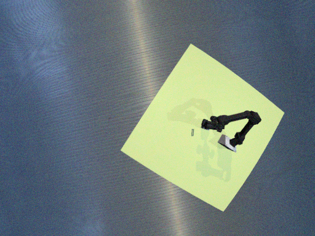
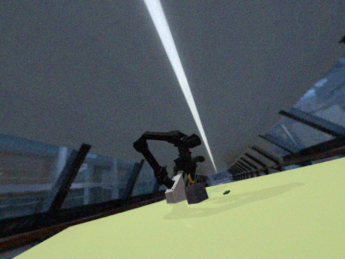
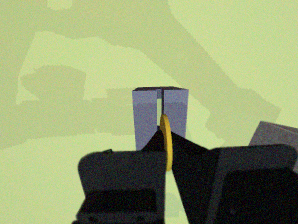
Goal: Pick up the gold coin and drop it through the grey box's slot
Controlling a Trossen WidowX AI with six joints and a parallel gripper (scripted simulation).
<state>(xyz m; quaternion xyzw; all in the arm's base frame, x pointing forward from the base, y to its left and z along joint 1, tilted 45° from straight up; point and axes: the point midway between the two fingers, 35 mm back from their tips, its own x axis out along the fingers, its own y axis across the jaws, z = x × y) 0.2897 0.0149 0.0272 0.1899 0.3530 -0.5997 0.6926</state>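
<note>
Right now the gold coin is 10 mm above my gripper tip.
</note>
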